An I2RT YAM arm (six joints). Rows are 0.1 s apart.
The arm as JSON. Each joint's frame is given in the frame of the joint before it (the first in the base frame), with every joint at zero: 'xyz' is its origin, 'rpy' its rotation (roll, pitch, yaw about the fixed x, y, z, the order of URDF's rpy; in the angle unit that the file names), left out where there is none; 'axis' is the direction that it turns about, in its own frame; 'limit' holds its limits. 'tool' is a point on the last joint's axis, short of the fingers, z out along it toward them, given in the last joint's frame.
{
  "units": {
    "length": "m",
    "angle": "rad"
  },
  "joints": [
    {
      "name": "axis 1",
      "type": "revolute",
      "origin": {
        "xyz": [
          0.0,
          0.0,
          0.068
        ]
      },
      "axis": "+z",
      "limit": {
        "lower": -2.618,
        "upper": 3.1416
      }
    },
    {
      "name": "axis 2",
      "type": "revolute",
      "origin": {
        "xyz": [
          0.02,
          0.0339,
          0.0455
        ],
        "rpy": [
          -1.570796,
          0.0,
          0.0
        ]
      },
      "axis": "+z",
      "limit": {
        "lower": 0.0,
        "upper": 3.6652
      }
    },
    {
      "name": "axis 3",
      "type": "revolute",
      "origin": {
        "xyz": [
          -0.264,
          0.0,
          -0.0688
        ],
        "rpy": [
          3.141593,
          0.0,
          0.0
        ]
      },
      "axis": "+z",
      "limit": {
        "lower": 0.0,
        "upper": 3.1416
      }
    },
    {
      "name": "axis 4",
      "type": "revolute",
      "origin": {
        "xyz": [
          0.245,
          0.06,
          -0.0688
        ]
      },
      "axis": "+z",
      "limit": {
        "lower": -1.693,
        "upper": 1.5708
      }
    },
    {
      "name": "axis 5",
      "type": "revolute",
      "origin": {
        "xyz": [
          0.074,
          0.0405,
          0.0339
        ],
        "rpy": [
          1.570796,
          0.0,
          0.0
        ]
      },
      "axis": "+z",
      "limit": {
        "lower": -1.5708,
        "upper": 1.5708
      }
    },
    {
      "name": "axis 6",
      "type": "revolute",
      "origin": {
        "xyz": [
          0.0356,
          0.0,
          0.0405
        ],
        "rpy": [
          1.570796,
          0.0,
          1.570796
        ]
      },
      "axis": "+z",
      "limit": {
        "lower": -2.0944,
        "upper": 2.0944
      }
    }
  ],
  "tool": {
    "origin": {
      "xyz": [
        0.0,
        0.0,
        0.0
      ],
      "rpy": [
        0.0,
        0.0,
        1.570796
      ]
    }
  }
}
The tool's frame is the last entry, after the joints.
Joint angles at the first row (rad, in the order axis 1, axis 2, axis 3, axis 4, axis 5, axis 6):
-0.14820 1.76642 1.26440 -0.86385 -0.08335 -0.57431
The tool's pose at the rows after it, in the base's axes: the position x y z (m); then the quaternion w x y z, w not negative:
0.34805 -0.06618 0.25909 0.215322 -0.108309 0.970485 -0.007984
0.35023 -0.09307 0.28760 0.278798 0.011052 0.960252 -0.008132
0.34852 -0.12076 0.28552 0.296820 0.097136 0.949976 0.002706
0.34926 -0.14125 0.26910 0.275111 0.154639 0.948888 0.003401
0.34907 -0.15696 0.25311 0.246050 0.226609 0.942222 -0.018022
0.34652 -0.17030 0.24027 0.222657 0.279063 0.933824 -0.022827
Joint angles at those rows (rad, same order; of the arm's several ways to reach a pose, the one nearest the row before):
-0.19932 1.71491 1.41201 -0.84782 -0.11387 -0.39730
-0.27179 1.69508 1.47537 -0.79787 -0.12302 -0.21381
-0.34733 1.70769 1.47309 -0.74866 -0.14324 -0.10013
-0.39656 1.75421 1.47267 -0.74559 -0.12990 -0.03720
-0.42783 1.79733 1.47269 -0.75054 -0.05665 0.05855
-0.45948 1.83090 1.47270 -0.76200 -0.02918 0.12799

